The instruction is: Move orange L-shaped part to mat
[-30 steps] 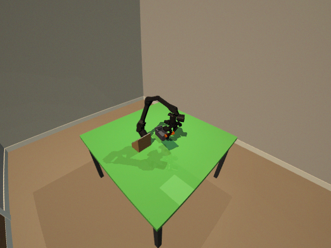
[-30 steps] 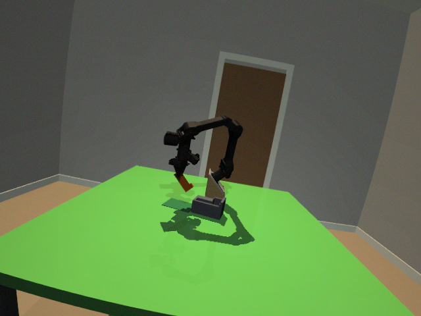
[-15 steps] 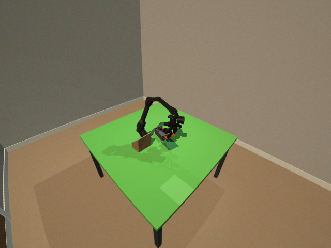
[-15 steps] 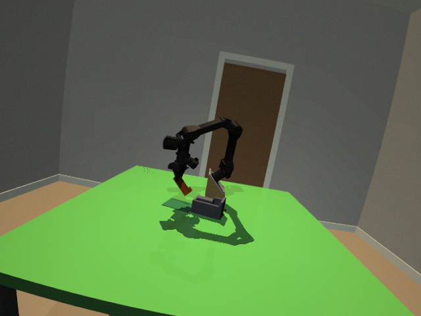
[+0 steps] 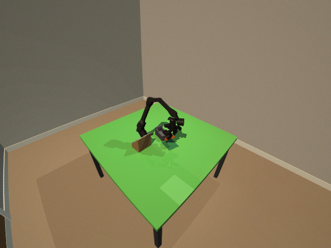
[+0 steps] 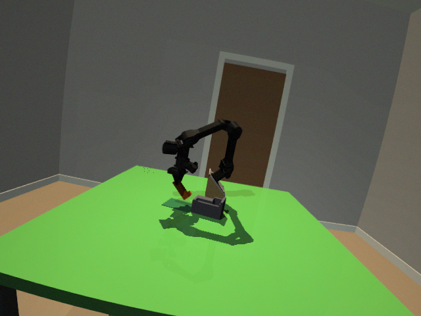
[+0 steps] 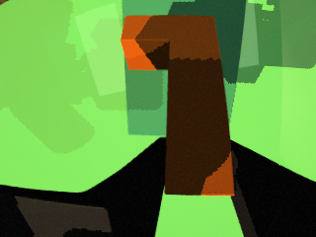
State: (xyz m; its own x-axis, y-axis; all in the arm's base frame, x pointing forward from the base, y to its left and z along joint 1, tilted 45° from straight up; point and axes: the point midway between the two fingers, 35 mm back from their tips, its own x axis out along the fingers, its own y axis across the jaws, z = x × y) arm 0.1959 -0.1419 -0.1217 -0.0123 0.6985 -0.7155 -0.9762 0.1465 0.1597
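The dark green mat lies 20 mm to the left of my gripper tip and 120 mm below it. Also, from my gripper tip: orange L-shaped part (10 mm behind, 40 mm to the left, 30 mm below).
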